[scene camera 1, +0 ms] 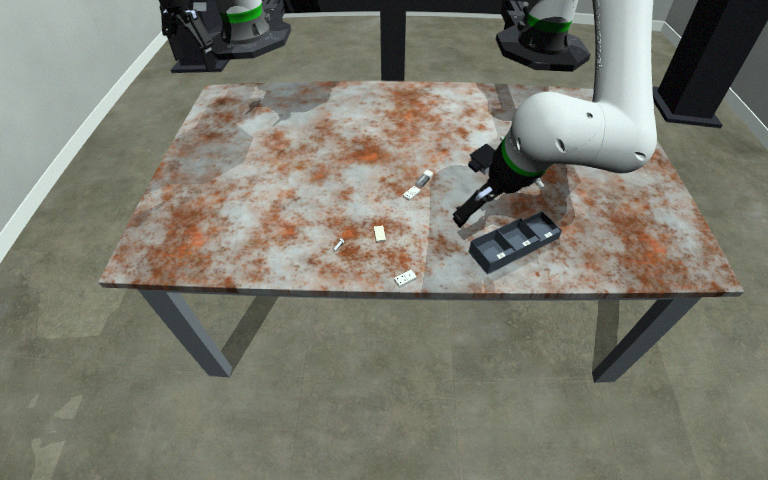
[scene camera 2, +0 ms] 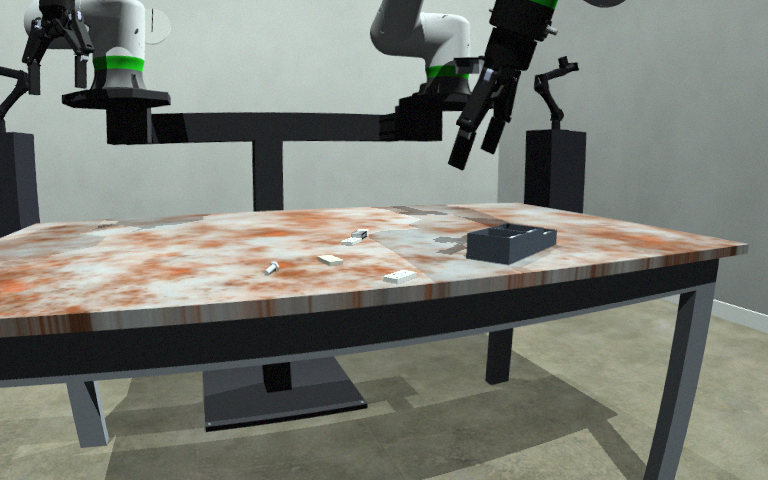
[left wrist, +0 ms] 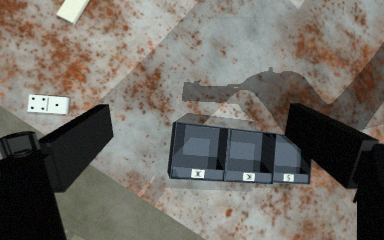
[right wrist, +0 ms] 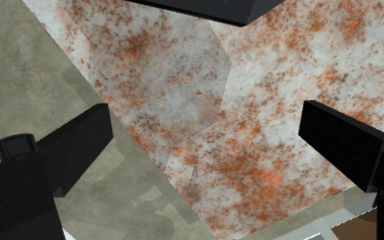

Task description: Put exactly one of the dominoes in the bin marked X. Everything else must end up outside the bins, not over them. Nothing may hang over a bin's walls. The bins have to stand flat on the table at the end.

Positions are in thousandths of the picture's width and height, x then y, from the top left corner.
Scene:
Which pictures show my left gripper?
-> Scene camera 1, scene camera 2 and the left wrist view only.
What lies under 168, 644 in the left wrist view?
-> My left gripper.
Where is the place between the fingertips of my right gripper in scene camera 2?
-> At 74, 191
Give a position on a dark three-bin tray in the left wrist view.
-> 517, 635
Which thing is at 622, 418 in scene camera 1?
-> My left gripper.

